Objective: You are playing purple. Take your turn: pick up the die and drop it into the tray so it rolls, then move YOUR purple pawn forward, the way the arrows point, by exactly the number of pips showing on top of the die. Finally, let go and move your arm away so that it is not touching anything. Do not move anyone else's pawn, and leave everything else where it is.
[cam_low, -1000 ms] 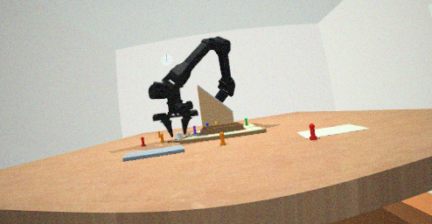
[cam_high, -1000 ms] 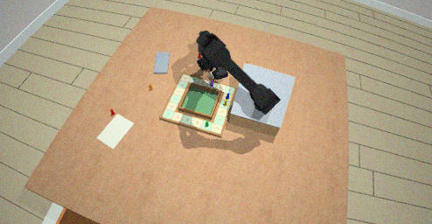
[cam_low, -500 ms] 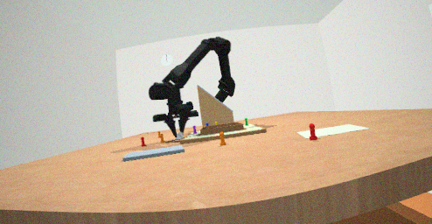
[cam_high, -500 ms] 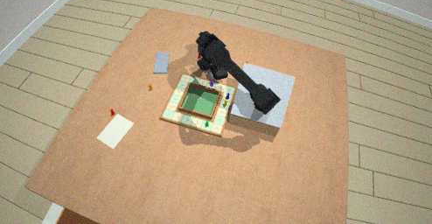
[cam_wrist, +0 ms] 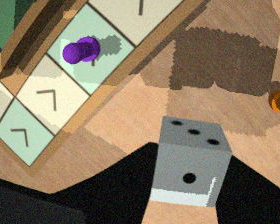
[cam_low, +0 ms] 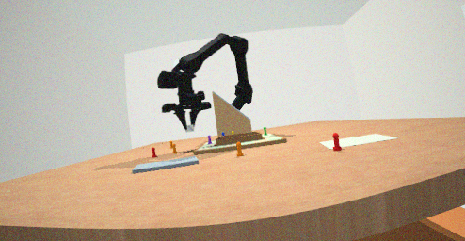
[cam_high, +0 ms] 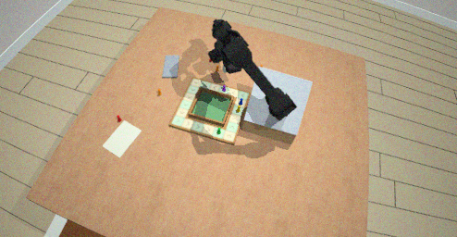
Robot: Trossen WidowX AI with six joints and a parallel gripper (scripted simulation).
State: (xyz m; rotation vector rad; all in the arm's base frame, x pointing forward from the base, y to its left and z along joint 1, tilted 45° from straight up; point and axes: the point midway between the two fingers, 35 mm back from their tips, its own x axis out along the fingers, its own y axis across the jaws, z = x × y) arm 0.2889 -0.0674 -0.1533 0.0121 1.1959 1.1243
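Now: the purple pawn 2 cm behind my gripper tip, 7 cm to the left of it and 5 cm below it. From my gripper tip the other things lie so: blue pawn 12 cm behind, 11 cm to the left, 5 cm below; white die right at my gripper tip; green tray 1 cm behind, 18 cm to the left, 7 cm below.
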